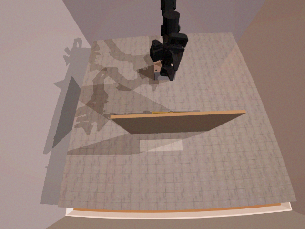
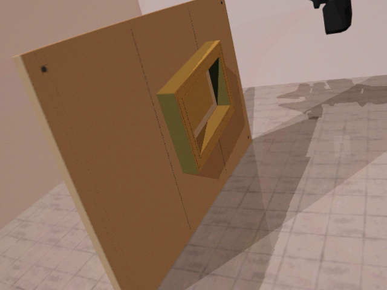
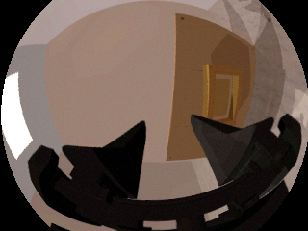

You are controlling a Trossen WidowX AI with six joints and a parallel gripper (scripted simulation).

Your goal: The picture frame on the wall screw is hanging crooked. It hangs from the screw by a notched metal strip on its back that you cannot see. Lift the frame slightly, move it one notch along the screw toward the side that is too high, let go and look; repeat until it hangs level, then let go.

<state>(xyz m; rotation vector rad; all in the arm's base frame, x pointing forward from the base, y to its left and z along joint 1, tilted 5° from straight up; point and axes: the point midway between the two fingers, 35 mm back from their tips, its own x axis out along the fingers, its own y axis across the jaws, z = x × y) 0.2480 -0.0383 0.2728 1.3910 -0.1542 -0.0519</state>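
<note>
Right now my gripper tip is 170 mm above the golden picture frame, 120 mm short of it and 20 mm to the left of it. From my gripper tip the other things lie so: brown wall board: 190 mm below, 130 mm ahead, 10 mm to the right.
</note>
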